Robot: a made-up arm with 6 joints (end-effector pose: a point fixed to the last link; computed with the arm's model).
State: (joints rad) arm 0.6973 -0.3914 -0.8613 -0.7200 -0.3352 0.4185
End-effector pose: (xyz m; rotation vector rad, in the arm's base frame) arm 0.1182 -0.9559 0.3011 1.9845 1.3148 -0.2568
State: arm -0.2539 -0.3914 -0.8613 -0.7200 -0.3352 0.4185
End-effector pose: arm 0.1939 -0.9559 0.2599 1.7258 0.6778 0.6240
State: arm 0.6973 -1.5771 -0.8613 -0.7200 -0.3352 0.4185
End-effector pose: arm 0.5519 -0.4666 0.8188 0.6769 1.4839 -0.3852
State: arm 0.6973 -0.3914 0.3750 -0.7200 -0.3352 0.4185
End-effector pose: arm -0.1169 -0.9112 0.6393 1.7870 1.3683 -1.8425
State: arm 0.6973 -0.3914 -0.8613 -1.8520 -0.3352 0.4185
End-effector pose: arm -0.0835 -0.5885 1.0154 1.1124 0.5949 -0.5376
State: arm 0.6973 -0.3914 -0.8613 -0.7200 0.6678 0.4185
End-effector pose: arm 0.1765 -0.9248 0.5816 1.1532 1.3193 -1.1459
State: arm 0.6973 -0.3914 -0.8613 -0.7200 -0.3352 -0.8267
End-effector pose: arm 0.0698 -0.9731 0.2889 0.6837 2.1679 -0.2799
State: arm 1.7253 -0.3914 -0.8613 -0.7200 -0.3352 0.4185
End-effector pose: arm 0.1105 -0.9559 0.3933 1.8781 1.8834 -1.4061
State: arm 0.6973 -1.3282 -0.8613 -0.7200 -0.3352 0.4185
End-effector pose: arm 0.4974 -0.6313 0.7538 0.9513 1.4829 -0.3681
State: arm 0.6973 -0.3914 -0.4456 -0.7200 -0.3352 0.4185
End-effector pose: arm -0.0048 -0.9629 0.3822 1.9940 1.3808 -0.7800
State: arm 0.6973 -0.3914 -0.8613 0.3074 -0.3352 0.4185
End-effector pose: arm 0.0737 -0.5470 -0.3367 -2.3472 -1.7319 -0.1861
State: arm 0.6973 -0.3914 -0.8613 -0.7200 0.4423 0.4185
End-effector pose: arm 0.1507 -0.9528 0.5260 1.3580 1.3415 -0.9686
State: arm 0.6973 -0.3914 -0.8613 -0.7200 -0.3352 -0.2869
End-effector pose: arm 0.0886 -0.9582 0.2911 1.2931 1.8732 -0.2808
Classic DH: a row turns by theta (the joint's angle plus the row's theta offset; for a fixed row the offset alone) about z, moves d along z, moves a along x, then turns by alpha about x. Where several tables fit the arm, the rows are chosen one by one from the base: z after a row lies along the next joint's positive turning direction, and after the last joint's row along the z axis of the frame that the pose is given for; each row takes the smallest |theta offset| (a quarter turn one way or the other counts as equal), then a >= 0, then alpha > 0; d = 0 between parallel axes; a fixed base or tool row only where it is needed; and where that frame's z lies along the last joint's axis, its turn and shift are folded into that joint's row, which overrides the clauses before.
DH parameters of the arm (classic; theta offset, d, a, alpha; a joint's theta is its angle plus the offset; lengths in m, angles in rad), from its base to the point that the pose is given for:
base (fixed): 0 0.354 0.196 -1.5708
joint 1: 1.5708 -0.21 0.116 1.5708
joint 2: 0 -0.142 -0.077 -1.5708
joint 3: 0 0.027 0.046 1.5708
joint 4: 1.2606 -0.3968 -0.165 -2.2383
joint 5: -0.9269 -0.6755 -0.3243 -2.1229
joint 6: 0.7282 0.2111 0.0087 -0.4479
tool (fixed): -1.3925 -0.1026 0 0

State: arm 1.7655 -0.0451 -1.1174 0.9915 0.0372 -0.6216
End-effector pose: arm -0.4769 0.0615 -0.0005 -1.4421 -1.6503 -0.8372
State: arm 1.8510 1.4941 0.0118 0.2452 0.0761 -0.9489
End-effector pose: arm -0.1582 0.4621 0.8430 -1.9590 -0.3889 -0.6276
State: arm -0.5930 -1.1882 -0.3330 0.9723 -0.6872 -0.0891
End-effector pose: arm 0.5354 -0.5930 -0.3296 1.7381 1.7113 1.1539
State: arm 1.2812 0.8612 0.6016 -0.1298 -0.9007 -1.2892
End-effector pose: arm -0.5589 -0.0595 0.8767 -1.7688 -0.9465 -0.2513
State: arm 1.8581 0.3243 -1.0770 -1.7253 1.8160 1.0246
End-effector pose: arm 0.6263 -0.5857 0.7785 -0.8412 0.6769 -2.0421
